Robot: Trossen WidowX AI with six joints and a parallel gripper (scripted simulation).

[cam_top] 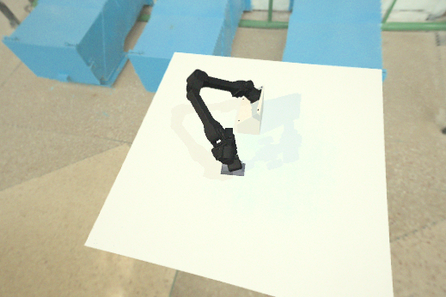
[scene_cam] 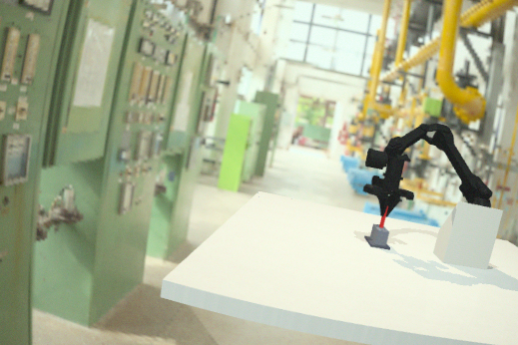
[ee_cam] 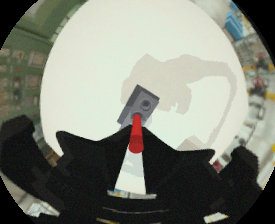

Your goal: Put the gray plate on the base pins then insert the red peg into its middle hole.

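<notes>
My gripper tip is now 5 cm above the gray plate. Round my gripper tip: dark base 9 cm below; red peg right at my gripper tip.
</notes>
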